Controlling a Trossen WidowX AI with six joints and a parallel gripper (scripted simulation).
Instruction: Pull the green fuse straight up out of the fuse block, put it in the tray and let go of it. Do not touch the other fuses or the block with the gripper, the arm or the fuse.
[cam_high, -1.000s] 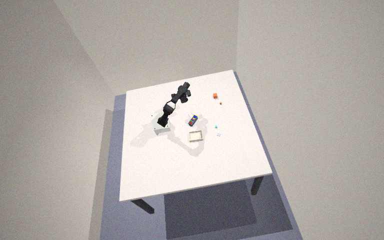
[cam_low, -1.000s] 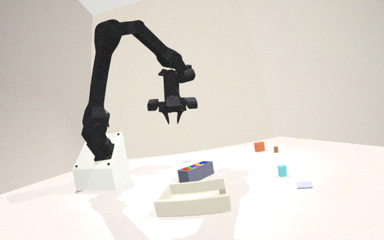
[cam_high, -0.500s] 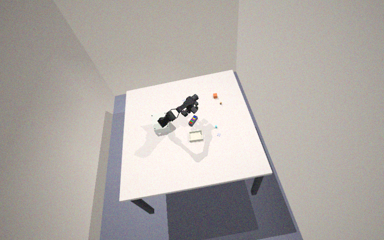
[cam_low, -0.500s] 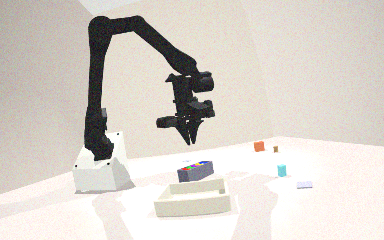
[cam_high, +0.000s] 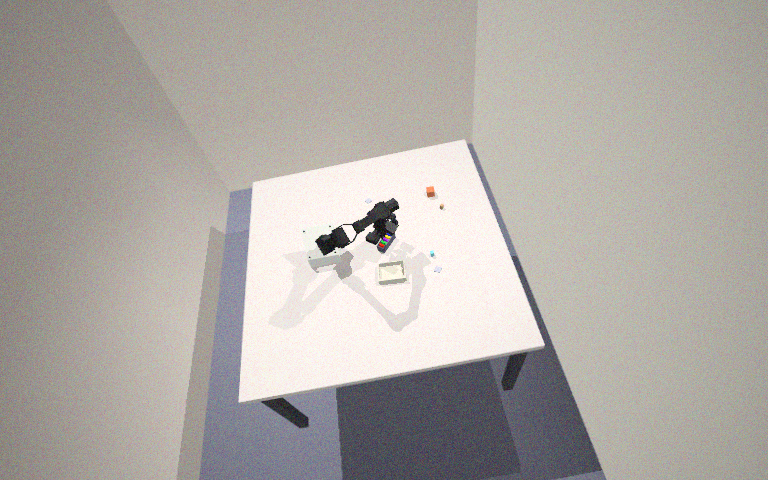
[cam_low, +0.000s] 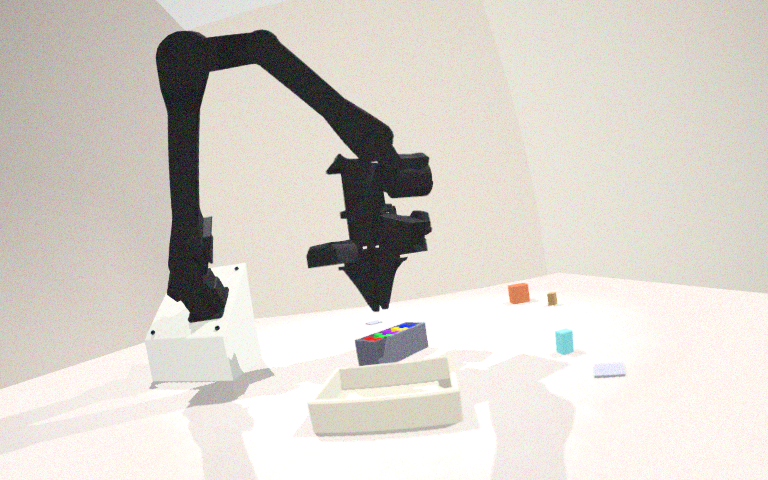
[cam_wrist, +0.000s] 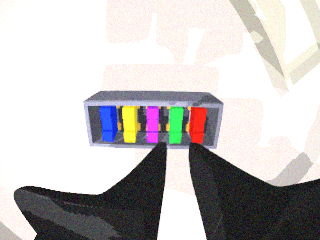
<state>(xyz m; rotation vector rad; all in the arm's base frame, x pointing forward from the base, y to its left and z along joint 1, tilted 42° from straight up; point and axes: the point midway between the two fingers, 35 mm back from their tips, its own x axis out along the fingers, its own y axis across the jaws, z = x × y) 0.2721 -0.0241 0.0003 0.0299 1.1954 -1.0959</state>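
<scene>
The green fuse is 5 cm below my gripper tip. The rest, counted from my gripper tip: cyan block: 21 cm ahead, 12 cm to the right, 6 cm below; then small brown block: 34 cm ahead, 15 cm to the left, 6 cm below; then cream tray: 17 cm to the right, 7 cm below.
</scene>
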